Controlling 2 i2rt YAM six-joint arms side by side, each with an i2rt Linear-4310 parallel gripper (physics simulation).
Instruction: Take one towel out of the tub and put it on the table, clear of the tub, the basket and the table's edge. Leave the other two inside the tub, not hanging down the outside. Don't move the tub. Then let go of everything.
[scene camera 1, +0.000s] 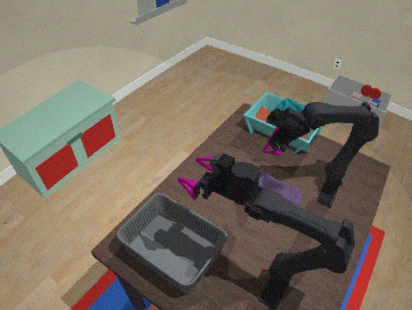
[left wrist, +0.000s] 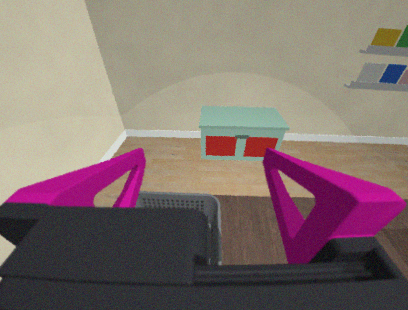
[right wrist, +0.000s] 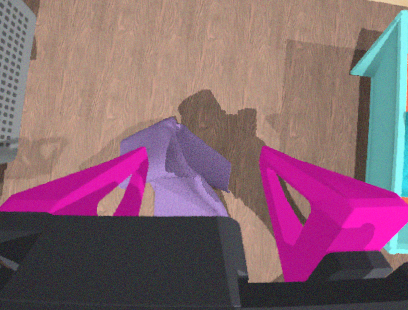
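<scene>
A crumpled purple towel (scene camera 1: 284, 191) (right wrist: 187, 165) lies on the table (scene camera 1: 367, 165) (right wrist: 100, 75), between the teal tub (scene camera 1: 259, 127) (right wrist: 384, 120) and the grey basket (scene camera 1: 150, 266) (left wrist: 170, 202) (right wrist: 12, 75), apart from both. In the tub are an orange towel (scene camera 1: 263, 114) and a teal towel (scene camera 1: 291, 104), partly hidden by the right arm. My right gripper (scene camera 1: 270, 142) (right wrist: 203, 154) is open and empty, above the table near the tub; in its wrist view the purple towel shows below and beyond the fingers. My left gripper (scene camera 1: 188, 169) (left wrist: 204, 154) is open and empty, raised near the basket.
The left forearm reaches over the table in front of the purple towel in scene camera 1. A green cabinet (scene camera 1: 65, 135) (left wrist: 242, 117) stands on the floor beyond the table. A grey box (scene camera 1: 345, 90) holding red and other things stands behind the tub.
</scene>
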